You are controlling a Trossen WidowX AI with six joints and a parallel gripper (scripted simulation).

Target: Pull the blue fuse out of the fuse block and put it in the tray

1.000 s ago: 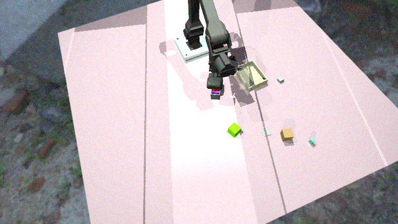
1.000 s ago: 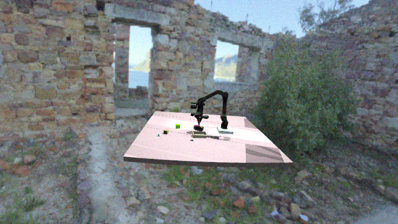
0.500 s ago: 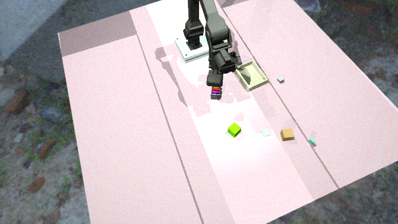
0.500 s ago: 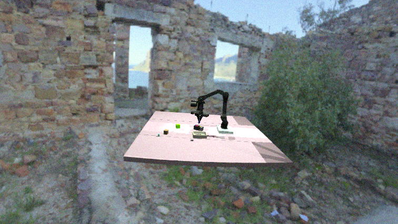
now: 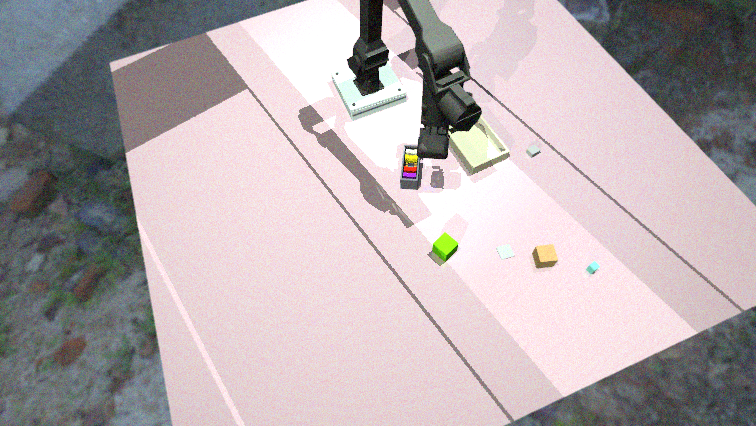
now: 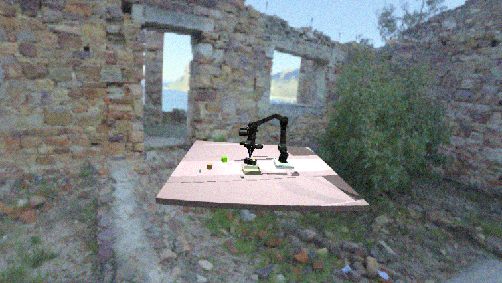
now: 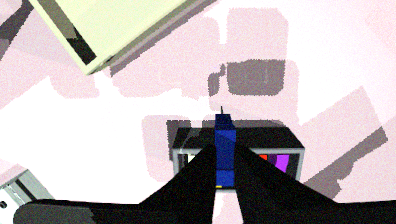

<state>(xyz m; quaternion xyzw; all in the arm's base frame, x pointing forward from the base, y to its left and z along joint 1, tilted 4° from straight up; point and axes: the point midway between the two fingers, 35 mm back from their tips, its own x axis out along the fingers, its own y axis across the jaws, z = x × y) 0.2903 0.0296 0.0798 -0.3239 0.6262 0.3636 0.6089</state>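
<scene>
Now: the cream tray 130 mm to the left of my gripper tip and 90 mm below it. From my gripper tip the other things lie so: white fuse (40 mm behind, 30 mm to the right, 70 mm below); then yellow fuse (30 mm behind, 40 mm to the right, 70 mm below); then blue fuse (10 mm below).
</scene>
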